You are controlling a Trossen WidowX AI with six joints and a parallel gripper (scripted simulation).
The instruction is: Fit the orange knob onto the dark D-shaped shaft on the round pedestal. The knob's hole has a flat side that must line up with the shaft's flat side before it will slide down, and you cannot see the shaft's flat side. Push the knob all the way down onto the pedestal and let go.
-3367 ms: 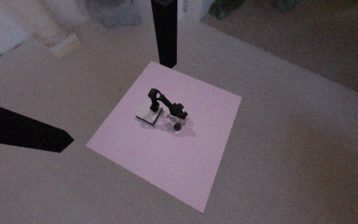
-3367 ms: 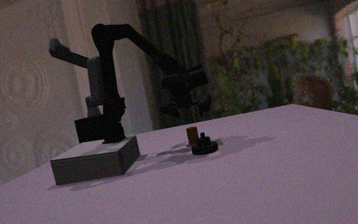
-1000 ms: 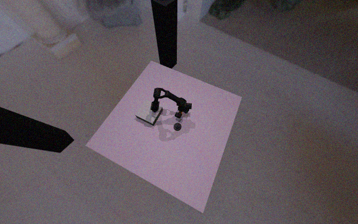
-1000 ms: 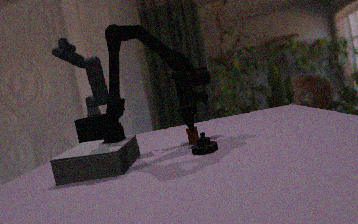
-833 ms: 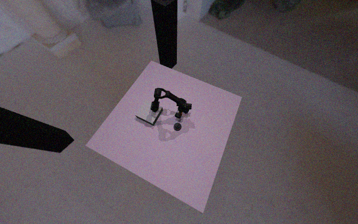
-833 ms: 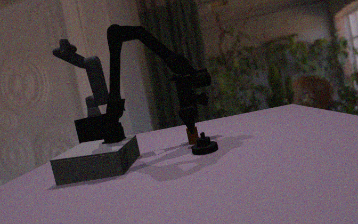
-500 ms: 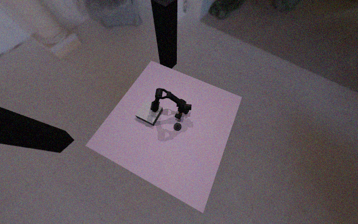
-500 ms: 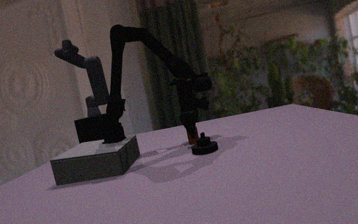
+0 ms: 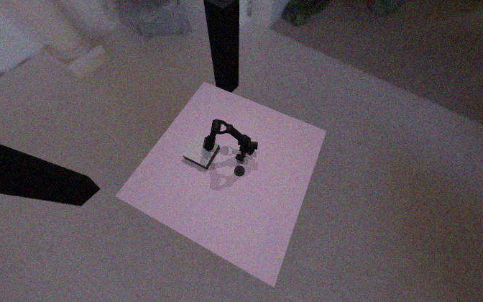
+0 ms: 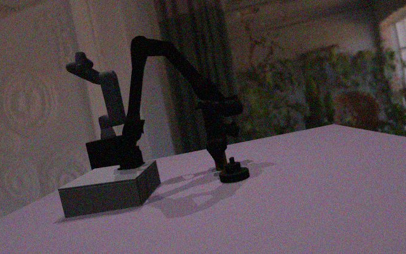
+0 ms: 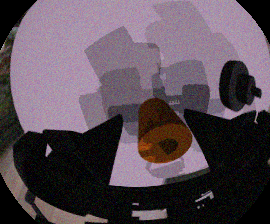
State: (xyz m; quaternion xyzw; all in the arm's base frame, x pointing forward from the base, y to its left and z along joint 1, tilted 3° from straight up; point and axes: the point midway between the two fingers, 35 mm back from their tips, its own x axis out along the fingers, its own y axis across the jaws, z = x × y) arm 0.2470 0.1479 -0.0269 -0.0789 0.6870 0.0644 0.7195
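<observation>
Right now my gripper tip is 7 cm short of the round pedestal, 14 cm to the left of it and 2 cm below it. Round my gripper tip: orange knob: 2 cm above.
</observation>
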